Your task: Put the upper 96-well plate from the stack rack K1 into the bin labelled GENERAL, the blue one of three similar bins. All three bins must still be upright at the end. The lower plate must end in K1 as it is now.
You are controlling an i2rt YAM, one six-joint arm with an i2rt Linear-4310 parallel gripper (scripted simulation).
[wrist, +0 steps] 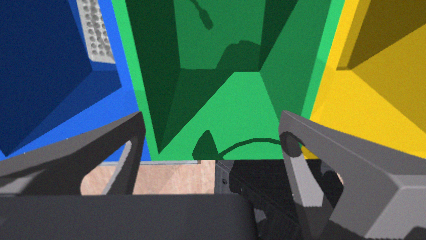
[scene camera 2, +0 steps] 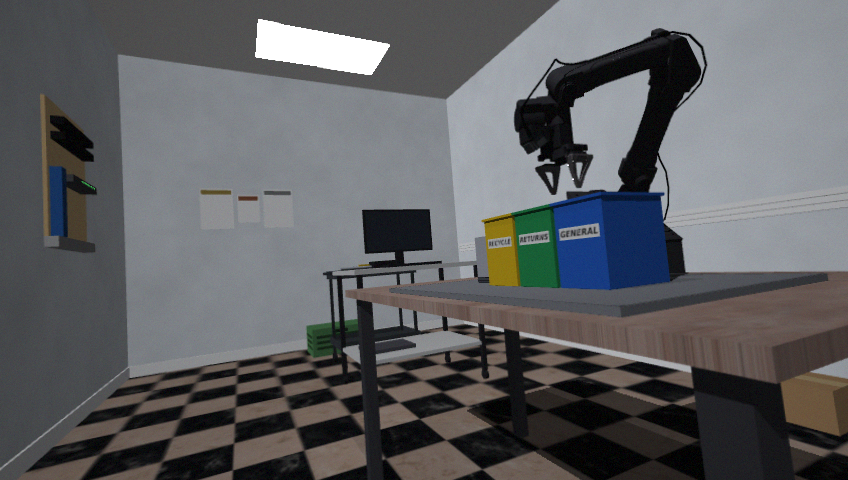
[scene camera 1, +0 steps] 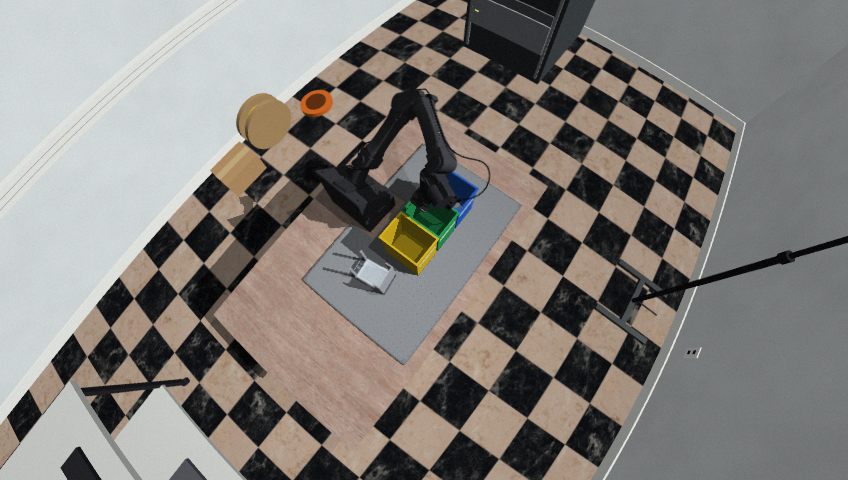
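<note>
There's a green returns bin (scene camera 2: 535,229) here, and I can also see the green returns bin (scene camera 1: 438,222) and again the green returns bin (wrist: 211,87). I see a blue general bin (scene camera 2: 606,240) too, and it's the same blue general bin (wrist: 59,92) in the wrist view. Then there's a yellow recycle bin (scene camera 1: 407,241), and you'd also find the yellow recycle bin (wrist: 370,96). My gripper (scene camera 2: 565,191) is here as well.
</note>
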